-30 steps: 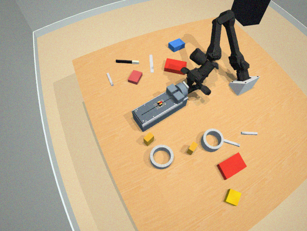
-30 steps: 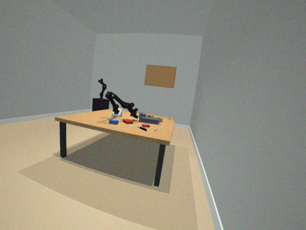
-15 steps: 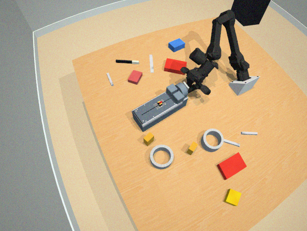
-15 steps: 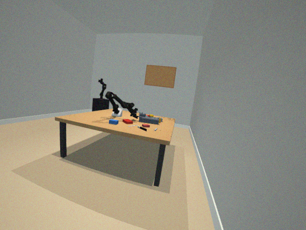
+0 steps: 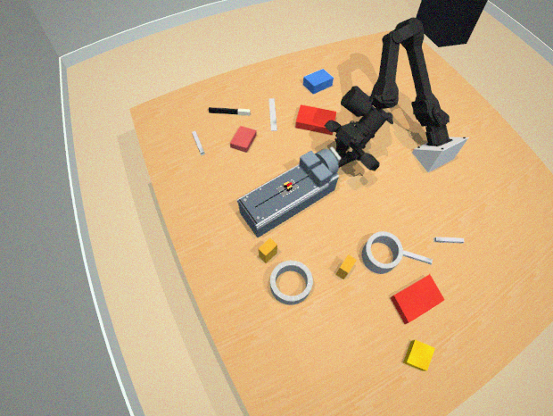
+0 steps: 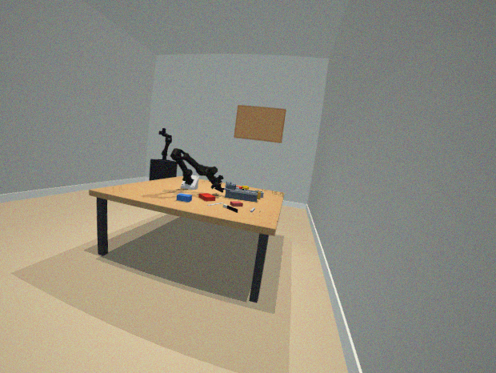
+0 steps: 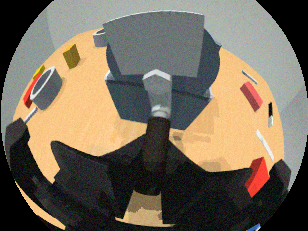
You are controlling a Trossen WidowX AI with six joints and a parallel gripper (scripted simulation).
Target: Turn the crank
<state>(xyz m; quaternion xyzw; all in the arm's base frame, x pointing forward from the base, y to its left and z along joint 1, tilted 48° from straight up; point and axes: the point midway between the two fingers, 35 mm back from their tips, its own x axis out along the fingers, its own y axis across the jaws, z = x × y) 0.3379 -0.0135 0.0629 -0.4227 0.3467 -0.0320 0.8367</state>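
My gripper tip is 30 mm below the dark crank handle and 20 mm past it. Round my gripper tip: red block: 210 mm to the right, 200 mm ahead, 20 mm below; then red pointer: 160 mm ahead, 50 mm above, 40 mm to the left; then black marker: 330 mm to the right, 190 mm ahead, 20 mm below.
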